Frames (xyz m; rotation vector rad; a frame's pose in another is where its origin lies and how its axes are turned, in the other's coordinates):
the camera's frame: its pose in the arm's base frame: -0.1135 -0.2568 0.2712 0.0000 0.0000 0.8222
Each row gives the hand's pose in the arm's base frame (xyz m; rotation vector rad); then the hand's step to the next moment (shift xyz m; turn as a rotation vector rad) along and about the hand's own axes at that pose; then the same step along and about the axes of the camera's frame.
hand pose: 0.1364 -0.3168 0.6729 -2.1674 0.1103 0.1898
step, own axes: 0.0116 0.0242 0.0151 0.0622 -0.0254 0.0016
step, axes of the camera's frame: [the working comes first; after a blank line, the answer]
step, axes of the arm's base frame: 0.0063 -0.0014 -0.0301 0.0649 0.0152 0.0086

0.0033 -0.0056 -0.0301 0.0553 -0.0372 0.0086
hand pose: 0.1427 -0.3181 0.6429 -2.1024 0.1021 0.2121
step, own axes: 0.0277 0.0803 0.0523 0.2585 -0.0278 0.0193
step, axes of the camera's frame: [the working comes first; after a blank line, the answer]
step, axes of the arm's base frame: 0.0087 0.0039 -0.0993 0.2559 0.0342 -0.0361

0.0088 -0.0037 -0.0993 0.1992 -0.1642 -0.0361
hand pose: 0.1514 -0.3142 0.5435 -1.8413 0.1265 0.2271
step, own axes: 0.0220 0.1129 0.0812 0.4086 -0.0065 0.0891
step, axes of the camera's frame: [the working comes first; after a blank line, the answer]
step, axes of the arm's base frame: -0.0089 0.0471 -0.1324 0.3916 0.0998 -0.1077

0.0285 0.0386 -0.1324 0.3397 -0.2190 -0.1077
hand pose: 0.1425 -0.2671 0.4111 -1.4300 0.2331 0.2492
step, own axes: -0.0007 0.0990 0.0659 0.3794 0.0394 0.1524
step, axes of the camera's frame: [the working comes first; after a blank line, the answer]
step, axes of the arm's base frame: -0.0305 0.0775 -0.0849 0.3503 0.1674 -0.1340

0.0361 0.0751 -0.0849 0.3611 -0.1428 -0.1340
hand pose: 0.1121 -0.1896 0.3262 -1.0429 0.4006 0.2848
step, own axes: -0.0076 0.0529 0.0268 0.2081 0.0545 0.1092
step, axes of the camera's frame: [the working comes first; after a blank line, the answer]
step, axes of the arm's base frame: -0.0236 0.0485 -0.0258 0.1833 0.1300 -0.0877

0.0194 0.0503 -0.0258 0.2200 -0.0458 -0.0877
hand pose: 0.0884 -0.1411 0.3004 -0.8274 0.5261 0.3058
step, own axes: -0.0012 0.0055 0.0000 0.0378 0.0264 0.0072
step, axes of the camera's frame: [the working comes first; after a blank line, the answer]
step, axes of the arm's base frame: -0.0035 0.0035 -0.0027 0.0217 0.0246 -0.0332

0.0002 0.0049 -0.0027 0.0328 0.0008 -0.0332
